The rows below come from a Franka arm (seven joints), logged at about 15 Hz.
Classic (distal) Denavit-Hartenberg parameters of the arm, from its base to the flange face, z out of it. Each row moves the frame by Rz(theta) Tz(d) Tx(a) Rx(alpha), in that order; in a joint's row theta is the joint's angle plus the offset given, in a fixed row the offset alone. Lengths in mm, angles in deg.
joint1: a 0; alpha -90; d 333; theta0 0
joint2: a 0; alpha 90; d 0; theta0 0
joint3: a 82.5; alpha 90; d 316; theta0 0
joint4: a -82.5; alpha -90; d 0; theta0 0
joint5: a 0; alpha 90; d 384; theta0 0
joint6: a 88; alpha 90; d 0; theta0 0
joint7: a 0; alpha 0; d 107; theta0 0
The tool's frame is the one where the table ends.
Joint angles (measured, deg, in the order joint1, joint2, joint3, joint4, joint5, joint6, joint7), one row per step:
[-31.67, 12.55, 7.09, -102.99, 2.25, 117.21, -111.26]
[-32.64, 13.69, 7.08, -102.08, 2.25, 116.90, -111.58]
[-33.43, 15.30, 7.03, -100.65, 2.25, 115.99, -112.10]
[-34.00, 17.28, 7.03, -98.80, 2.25, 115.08, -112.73]
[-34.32, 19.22, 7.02, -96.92, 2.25, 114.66, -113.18]
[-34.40, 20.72, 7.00, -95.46, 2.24, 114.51, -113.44]
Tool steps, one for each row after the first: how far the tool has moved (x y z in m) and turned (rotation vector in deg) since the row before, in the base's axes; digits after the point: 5 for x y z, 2 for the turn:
[-0.00076, -0.01188, -0.00532, 0.34, 0.41, -0.67]
[0.00082, -0.01124, -0.00724, 0.63, 0.85, -0.30]
[0.00350, -0.00968, -0.00808, 0.67, 0.76, 0.06]
[0.00526, -0.00782, -0.00697, 0.41, 0.28, 0.08]
[0.00501, -0.00467, -0.00529, 0.22, 0.07, 0.12]

